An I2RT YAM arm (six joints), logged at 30 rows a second.
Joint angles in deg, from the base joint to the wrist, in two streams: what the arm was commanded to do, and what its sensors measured. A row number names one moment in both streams.
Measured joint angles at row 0:
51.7, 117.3, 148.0, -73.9, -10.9, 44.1
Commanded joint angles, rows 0 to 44:
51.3, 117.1, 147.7, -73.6, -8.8, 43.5
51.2, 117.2, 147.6, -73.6, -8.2, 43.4
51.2, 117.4, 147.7, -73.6, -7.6, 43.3
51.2, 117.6, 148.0, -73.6, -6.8, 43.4
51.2, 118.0, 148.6, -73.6, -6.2, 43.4
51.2, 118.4, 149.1, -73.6, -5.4, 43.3
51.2, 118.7, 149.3, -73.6, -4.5, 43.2
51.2, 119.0, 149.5, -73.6, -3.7, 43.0
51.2, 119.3, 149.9, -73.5, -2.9, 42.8
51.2, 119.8, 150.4, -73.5, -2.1, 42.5
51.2, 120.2, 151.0, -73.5, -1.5, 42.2
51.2, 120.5, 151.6, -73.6, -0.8, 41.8
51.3, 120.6, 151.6, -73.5, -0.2, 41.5
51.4, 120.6, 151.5, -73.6, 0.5, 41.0
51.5, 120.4, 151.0, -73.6, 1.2, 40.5
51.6, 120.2, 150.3, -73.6, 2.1, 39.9
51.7, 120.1, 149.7, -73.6, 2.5, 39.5
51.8, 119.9, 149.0, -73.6, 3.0, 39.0
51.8, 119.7, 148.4, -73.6, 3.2, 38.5
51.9, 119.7, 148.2, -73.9, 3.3, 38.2
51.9, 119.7, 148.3, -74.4, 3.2, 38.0
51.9, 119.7, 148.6, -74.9, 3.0, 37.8
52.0, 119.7, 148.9, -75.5, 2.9, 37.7
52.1, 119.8, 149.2, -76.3, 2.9, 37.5
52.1, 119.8, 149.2, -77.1, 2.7, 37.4
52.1, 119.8, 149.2, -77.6, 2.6, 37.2
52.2, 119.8, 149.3, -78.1, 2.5, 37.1
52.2, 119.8, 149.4, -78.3, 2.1, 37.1
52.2, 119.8, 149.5, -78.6, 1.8, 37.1
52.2, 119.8, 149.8, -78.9, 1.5, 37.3
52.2, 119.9, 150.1, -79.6, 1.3, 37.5
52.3, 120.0, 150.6, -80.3, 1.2, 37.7
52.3, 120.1, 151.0, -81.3, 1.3, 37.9
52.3, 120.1, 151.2, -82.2, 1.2, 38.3
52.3, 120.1, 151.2, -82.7, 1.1, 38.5
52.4, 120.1, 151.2, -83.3, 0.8, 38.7
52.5, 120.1, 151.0, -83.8, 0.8, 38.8
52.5, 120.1, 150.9, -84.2, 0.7, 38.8
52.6, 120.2, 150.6, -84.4, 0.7, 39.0
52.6, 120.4, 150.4, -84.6, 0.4, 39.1
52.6, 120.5, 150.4, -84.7, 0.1, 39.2
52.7, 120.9, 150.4, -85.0, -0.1, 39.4
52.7, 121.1, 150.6, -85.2, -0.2, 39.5
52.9, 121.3, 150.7, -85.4, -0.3, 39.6
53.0, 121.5, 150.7, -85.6, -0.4, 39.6
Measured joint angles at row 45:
52.4, 120.4, 149.8, -83.1, 0.2, 38.4
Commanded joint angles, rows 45 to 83:
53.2, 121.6, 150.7, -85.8, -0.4, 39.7
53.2, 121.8, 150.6, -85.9, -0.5, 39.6
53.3, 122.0, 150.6, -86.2, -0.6, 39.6
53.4, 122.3, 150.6, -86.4, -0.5, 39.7
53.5, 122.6, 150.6, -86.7, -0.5, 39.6
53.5, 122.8, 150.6, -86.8, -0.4, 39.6
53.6, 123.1, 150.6, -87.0, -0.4, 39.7
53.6, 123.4, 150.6, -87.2, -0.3, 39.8
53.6, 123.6, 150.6, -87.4, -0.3, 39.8
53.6, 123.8, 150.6, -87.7, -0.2, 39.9
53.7, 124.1, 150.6, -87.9, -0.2, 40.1
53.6, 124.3, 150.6, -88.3, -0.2, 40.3
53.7, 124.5, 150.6, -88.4, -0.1, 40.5
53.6, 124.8, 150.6, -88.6, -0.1, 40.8
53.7, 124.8, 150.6, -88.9, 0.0, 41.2
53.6, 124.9, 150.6, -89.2, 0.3, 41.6
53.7, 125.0, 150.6, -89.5, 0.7, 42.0
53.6, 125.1, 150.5, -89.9, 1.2, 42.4
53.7, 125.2, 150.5, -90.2, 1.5, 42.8
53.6, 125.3, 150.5, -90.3, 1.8, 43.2
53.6, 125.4, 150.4, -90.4, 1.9, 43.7
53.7, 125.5, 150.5, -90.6, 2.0, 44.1
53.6, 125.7, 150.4, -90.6, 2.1, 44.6
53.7, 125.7, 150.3, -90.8, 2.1, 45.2
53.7, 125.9, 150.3, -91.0, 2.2, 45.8
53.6, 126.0, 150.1, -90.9, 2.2, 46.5
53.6, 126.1, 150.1, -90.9, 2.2, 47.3
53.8, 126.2, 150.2, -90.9, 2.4, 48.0
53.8, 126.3, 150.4, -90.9, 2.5, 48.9
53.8, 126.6, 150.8, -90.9, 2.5, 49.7
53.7, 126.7, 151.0, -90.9, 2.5, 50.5
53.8, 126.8, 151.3, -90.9, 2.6, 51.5
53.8, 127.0, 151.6, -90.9, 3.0, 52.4
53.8, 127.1, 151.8, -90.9, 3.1, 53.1
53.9, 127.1, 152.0, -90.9, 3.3, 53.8
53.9, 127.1, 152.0, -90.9, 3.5, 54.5
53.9, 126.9, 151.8, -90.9, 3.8, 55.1
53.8, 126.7, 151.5, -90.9, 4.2, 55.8
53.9, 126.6, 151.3, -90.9, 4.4, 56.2
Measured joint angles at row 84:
53.5, 127.0, 150.4, -89.0, 2.0, 52.3
